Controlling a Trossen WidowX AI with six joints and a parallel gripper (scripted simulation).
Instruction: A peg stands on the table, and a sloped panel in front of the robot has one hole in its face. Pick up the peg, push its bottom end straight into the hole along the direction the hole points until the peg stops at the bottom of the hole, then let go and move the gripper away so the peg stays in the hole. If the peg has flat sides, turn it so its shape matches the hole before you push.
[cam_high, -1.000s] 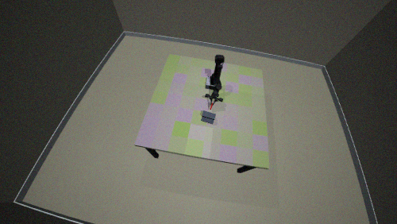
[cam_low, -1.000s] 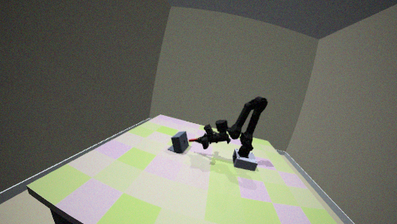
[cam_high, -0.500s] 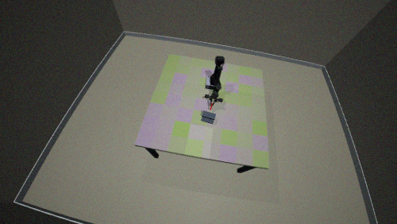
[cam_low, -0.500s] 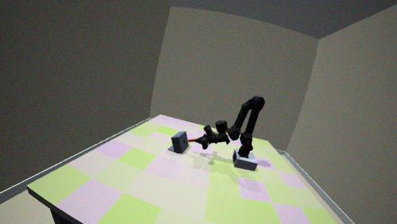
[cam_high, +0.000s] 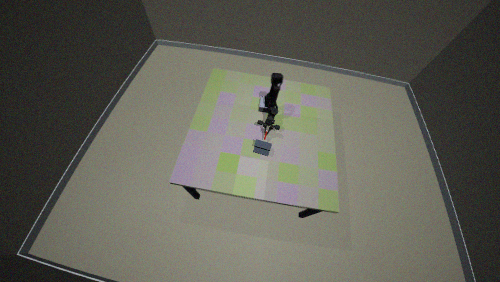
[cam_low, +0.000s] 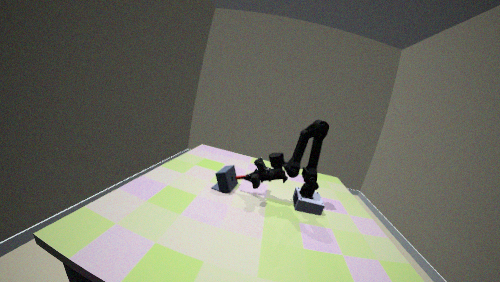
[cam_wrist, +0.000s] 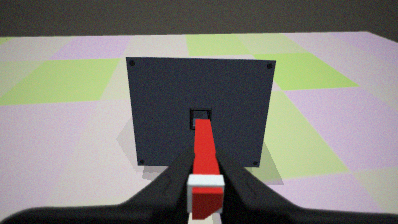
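Now: the dark sloped panel 80 mm ahead of my gripper tip, 20 mm to the right of it and 30 mm below it. The rest, counted from my gripper tip: red square peg 10 mm behind, 10 mm to the left, 10 mm above.
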